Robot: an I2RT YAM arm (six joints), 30 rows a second.
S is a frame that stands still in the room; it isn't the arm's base.
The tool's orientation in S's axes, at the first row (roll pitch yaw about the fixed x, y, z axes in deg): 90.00 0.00 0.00
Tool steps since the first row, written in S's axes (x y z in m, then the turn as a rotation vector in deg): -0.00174 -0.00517 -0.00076 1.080 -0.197 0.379; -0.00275 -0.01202 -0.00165 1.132 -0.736 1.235; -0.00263 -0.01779 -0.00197 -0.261 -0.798 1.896; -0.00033 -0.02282 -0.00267 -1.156 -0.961 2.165; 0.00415 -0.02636 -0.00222 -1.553 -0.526 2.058; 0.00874 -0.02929 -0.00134 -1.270 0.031 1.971; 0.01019 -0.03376 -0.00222 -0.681 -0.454 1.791; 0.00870 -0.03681 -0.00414 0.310 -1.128 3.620; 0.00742 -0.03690 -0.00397 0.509 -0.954 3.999; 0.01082 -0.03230 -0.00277 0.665 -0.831 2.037; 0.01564 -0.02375 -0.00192 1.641 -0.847 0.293
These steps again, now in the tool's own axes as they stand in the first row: -0.00174 -0.00076 0.00517 1.080 0.379 0.197; -0.00275 -0.00165 0.01202 1.132 1.235 0.736; -0.00263 -0.00197 0.01779 -0.261 1.896 0.798; -0.00033 -0.00267 0.02282 -1.156 2.165 0.961; 0.00415 -0.00222 0.02636 -1.553 2.058 0.526; 0.00874 -0.00134 0.02929 -1.270 1.971 -0.031; 0.01019 -0.00222 0.03376 -0.681 1.791 0.454; 0.00870 -0.00414 0.03681 0.310 3.620 1.128; 0.00742 -0.00397 0.03690 0.509 3.999 0.954; 0.01082 -0.00277 0.03230 0.665 2.037 0.831; 0.01564 -0.00192 0.02375 1.641 0.293 0.847
